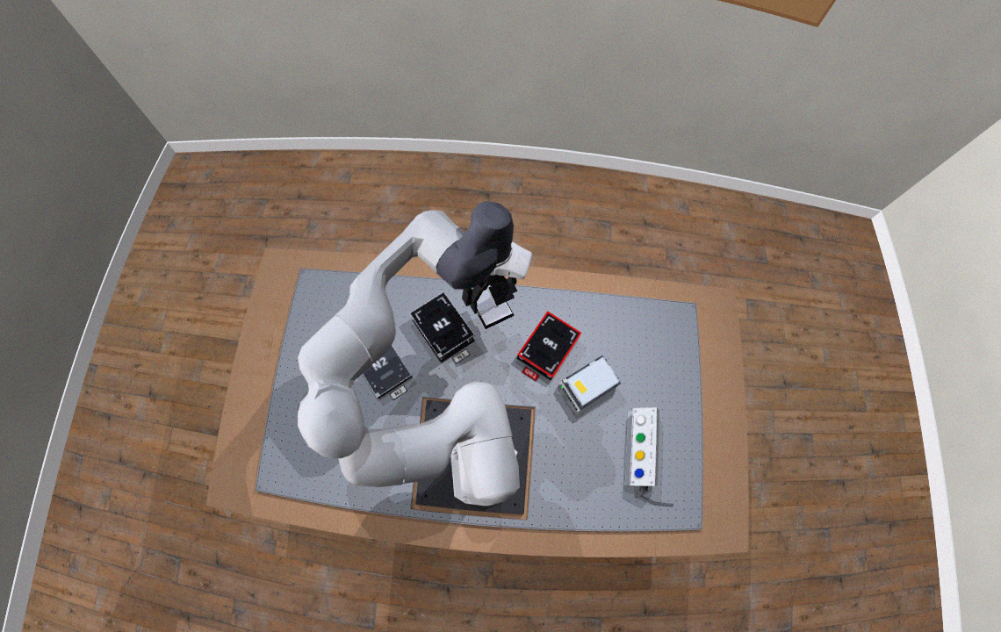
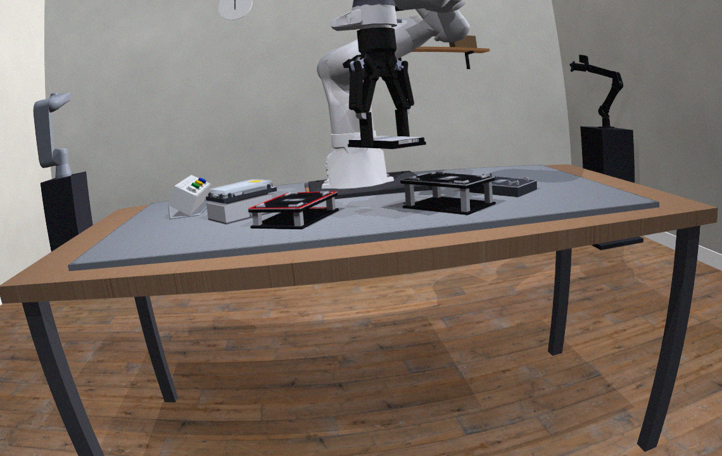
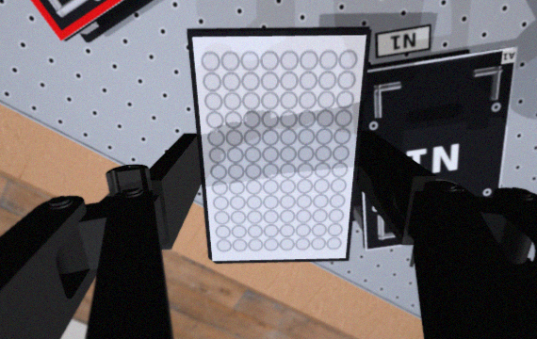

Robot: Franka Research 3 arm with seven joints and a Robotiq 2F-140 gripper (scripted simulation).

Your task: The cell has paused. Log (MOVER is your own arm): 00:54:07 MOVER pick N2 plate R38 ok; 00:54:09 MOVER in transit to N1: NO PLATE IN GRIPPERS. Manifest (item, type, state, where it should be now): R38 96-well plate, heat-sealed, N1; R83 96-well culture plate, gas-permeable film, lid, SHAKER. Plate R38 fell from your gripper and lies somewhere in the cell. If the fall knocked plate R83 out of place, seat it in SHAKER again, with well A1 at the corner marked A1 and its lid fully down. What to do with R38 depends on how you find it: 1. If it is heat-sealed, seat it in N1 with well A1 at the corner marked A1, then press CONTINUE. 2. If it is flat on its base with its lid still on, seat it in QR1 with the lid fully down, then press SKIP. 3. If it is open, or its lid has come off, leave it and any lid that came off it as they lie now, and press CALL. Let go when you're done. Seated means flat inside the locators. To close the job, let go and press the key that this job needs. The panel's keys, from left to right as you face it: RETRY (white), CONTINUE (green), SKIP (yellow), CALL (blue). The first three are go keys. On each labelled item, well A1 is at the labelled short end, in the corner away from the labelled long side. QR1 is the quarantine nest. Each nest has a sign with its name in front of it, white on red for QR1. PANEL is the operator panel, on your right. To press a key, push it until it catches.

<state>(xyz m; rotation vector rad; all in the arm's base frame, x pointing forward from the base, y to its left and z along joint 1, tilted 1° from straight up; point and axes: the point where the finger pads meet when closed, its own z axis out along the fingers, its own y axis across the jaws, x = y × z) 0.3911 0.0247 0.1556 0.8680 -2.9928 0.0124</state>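
My gripper is now 50 mm past the N1 nest, 130 mm to the right of it and 110 mm above it. From my hand the other things lie so: QR1 nest: 70 mm behind, 180 mm to the right, 130 mm below; then plate R38: 20 mm below; then retry key: 280 mm behind, 450 mm to the right, 100 mm below.
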